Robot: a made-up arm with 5 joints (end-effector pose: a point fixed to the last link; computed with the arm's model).
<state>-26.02 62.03 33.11 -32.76 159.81</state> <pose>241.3 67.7 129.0 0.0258 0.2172 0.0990 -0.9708</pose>
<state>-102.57 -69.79 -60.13 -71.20 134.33</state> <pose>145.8 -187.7 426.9 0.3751 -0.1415 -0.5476 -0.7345</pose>
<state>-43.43 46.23 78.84 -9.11 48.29</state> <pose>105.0 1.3 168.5 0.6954 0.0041 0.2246 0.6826</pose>
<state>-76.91 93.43 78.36 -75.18 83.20</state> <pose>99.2 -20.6 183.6 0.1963 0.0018 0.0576 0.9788</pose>
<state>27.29 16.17 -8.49 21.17 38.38</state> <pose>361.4 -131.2 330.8 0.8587 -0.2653 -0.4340 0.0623</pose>
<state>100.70 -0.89 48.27 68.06 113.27</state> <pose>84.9 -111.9 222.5 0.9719 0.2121 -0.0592 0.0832</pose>
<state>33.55 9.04 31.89 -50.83 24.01</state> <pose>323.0 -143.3 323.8 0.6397 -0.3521 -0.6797 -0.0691</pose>
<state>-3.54 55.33 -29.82 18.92 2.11</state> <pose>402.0 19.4 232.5 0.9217 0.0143 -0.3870 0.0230</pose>
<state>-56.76 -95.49 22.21 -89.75 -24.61</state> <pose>56.5 -72.2 481.3 0.5756 -0.5386 0.5965 0.1508</pose>
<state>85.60 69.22 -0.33 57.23 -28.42</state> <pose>115.2 -119.0 136.6 0.4981 0.1417 0.2757 -0.8098</pose>
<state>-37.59 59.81 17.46 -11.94 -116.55</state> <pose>253.0 115.2 134.1 0.7387 0.2093 -0.0427 -0.6393</pose>
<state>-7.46 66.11 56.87 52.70 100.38</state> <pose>70.0 -3.6 213.0 0.4461 0.4813 0.4803 0.5819</pose>
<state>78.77 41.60 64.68 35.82 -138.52</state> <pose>107.1 -5.3 182.0 0.3079 0.2280 -0.3754 0.8440</pose>
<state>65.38 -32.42 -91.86 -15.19 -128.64</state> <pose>53.0 115.8 554.1 0.0612 0.4950 -0.7615 0.4139</pose>
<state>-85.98 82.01 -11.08 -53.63 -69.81</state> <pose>121.6 250.6 162.3 0.7999 0.5824 -0.1102 0.0938</pose>
